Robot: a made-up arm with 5 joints. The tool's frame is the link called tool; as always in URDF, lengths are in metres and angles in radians. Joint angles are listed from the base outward.
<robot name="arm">
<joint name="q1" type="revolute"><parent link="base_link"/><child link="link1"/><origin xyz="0.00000 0.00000 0.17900" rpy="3.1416 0.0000 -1.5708"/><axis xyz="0 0 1"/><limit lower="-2.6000" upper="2.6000"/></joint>
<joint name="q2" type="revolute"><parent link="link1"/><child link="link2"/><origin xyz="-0.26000 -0.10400 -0.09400" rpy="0.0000 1.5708 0.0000"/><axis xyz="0 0 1"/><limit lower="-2.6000" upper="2.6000"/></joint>
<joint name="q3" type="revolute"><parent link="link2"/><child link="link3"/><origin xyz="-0.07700 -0.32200 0.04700" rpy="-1.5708 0.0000 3.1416"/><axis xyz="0 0 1"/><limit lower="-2.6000" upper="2.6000"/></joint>
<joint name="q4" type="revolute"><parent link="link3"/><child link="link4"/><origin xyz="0.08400 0.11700 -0.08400" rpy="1.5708 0.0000 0.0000"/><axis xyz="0 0 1"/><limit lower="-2.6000" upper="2.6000"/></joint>
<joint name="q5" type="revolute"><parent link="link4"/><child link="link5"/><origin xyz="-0.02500 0.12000 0.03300" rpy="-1.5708 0.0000 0.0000"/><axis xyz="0 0 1"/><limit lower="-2.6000" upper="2.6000"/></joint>
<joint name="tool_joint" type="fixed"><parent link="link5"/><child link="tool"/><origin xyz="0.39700 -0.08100 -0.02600" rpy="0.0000 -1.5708 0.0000"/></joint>
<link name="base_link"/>
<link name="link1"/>
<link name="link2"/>
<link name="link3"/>
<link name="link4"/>
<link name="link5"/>
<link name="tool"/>
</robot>
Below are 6 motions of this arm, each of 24 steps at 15 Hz.
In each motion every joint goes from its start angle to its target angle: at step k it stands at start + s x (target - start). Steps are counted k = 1, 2, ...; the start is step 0. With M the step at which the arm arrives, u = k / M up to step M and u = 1 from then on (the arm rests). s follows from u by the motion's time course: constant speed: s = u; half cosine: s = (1 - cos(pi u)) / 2; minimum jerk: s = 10 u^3 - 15 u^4 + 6 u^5.
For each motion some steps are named. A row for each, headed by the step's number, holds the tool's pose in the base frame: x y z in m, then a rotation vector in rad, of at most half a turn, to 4 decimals.
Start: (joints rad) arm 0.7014 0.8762 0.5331 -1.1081 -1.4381
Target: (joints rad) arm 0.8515 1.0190 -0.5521 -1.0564 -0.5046
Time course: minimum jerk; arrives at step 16
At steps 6, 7, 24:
6: 0.3460 -0.3829 0.2556 -0.9662 0.4182 -0.3977
7: 0.3043 -0.3782 0.2432 -0.9200 0.4624 -0.5194
24: 0.1431 -0.3143 0.1775 -0.6828 0.4938 -1.2650

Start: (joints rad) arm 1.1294 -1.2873 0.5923 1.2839 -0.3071
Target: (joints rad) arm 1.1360 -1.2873 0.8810 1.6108 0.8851
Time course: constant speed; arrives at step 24
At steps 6, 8, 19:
6: 0.2948 -0.0295 -0.3594 0.1007 -0.1605 -1.7732
8: 0.3327 -0.0491 -0.3555 0.1529 -0.2730 -1.7896
19: 0.5076 -0.1743 -0.2559 0.3909 -0.9121 -1.7629

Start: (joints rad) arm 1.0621 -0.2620 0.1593 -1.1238 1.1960
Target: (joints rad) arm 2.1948 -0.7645 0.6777 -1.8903 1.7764
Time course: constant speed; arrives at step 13
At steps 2, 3, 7, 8, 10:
2: 0.7056 0.0902 0.0544 2.1353 0.5457 -1.6863
3: 0.7218 0.0203 0.0810 2.3024 0.5220 -1.7524
7: 0.6938 -0.2943 0.1579 -2.3005 -0.2818 1.4066
8: 0.6618 -0.3728 0.1688 -2.2241 -0.2220 1.2551
10: 0.5703 -0.5175 0.1803 -2.0770 -0.1234 0.9485

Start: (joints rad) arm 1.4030 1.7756 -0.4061 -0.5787 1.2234
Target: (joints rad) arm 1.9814 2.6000 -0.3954 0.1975 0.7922
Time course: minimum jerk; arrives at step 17
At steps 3, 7, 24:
3: 0.5616 -0.4803 0.6077 -0.2053 -1.5780 -0.7364
7: 0.4322 -0.4768 0.7497 -0.8159 -1.6465 -0.6111
24: 0.3078 -0.1846 0.9363 -2.1689 -1.4191 -0.1098

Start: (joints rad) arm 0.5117 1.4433 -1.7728 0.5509 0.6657
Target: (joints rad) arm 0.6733 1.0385 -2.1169 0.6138 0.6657
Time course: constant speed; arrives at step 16
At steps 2, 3, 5, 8, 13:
2: 0.3012 -0.3652 0.7161 -1.6942 -1.0032 -0.6705
3: 0.2991 -0.3725 0.7099 -1.7113 -0.9572 -0.6688
5: 0.2946 -0.3864 0.6976 -1.7437 -0.8648 -0.6636
8: 0.2871 -0.4057 0.6801 -1.7879 -0.7254 -0.6510
13: 0.2734 -0.4342 0.6530 -1.8487 -0.4919 -0.6177

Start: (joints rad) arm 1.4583 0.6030 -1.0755 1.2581 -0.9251
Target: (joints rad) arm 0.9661 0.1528 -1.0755 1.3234 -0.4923
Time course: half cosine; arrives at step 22
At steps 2, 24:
2: 0.0873 -0.3534 0.6278 -2.8438 -0.2328 -0.8345
24: 0.4190 -0.4755 0.4015 -1.9125 -0.7043 -0.2872

